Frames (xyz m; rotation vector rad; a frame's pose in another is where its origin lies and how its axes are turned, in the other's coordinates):
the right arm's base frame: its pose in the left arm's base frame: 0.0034 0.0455 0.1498 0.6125 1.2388 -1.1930
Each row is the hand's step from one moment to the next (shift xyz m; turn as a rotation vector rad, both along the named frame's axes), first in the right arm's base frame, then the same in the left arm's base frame.
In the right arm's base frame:
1: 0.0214 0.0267 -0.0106 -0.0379 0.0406 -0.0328
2: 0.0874 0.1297 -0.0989 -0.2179 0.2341 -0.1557
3: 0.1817 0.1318 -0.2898 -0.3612 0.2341 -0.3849
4: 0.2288 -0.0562 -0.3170 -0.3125 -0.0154 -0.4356
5: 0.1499 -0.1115 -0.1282 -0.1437 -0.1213 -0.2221
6: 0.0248 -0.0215 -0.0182 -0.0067 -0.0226 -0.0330
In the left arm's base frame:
1: 0.0181 0.0106 -0.0291 0.0289 0.0552 0.0167
2: 0.0715 0.0987 -0.1392 0.1795 0.2886 0.1049
3: -0.0100 0.2346 -0.2815 0.1078 0.5400 0.1736
4: -0.1981 0.1812 -0.2897 -0.1458 0.4868 0.1714
5: -0.1679 0.0246 -0.1501 -0.1802 0.2060 0.0990
6: -0.0294 0.0004 -0.0233 -0.0326 0.0240 0.0021

